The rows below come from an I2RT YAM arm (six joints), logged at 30 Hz.
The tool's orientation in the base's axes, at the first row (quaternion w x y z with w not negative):
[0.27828 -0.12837 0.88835 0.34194]
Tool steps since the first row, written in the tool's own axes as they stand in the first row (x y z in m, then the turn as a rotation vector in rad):
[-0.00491 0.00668 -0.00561 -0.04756 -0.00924 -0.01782]
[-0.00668 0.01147 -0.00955 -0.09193 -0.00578 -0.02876]
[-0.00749 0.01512 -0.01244 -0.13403 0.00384 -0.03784]
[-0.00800 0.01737 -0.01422 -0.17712 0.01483 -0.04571]
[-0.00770 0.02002 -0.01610 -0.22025 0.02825 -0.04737]
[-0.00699 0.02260 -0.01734 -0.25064 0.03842 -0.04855]
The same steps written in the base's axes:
[-0.00109 0.00127 0.00987 0.03525 -0.01708 0.03363]
[-0.00326 0.00218 0.01588 0.06539 -0.02029 0.06800]
[-0.00530 0.00292 0.02007 0.09186 -0.01781 0.10322]
[-0.00655 0.00338 0.02266 0.11906 -0.01347 0.13901]
[-0.00867 0.00404 0.02506 0.14780 -0.00313 0.17233]
[-0.01083 0.00506 0.02678 0.16774 0.00467 0.19620]

